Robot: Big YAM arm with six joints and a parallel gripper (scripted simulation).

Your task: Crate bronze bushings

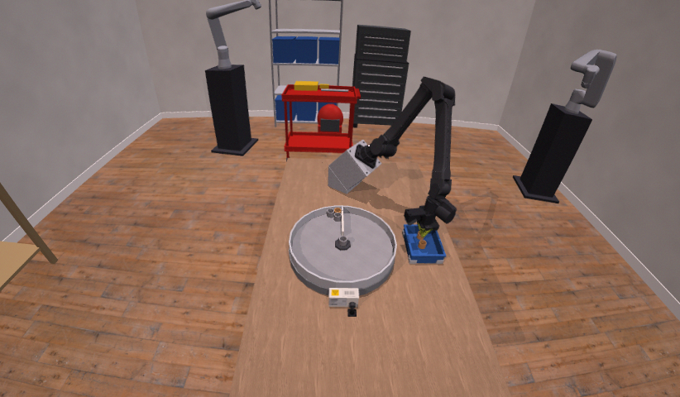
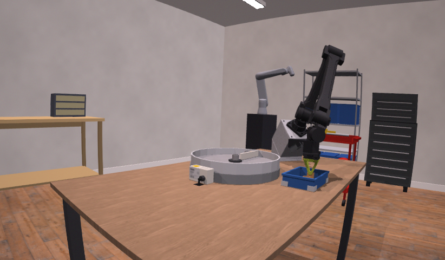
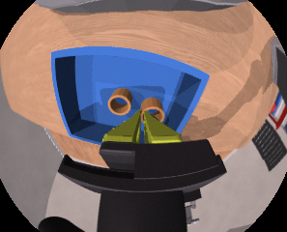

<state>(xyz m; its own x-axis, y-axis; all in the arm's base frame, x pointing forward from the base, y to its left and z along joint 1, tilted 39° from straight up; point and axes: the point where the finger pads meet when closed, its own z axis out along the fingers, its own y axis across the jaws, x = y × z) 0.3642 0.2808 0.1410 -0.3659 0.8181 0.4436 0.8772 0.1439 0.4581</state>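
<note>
Right now the crate is 40 mm ahead of my hand and 20 mm below it. From my hand the other things lie so: turning table 330 mm to the right, 140 mm ahead, 10 mm above.
</note>
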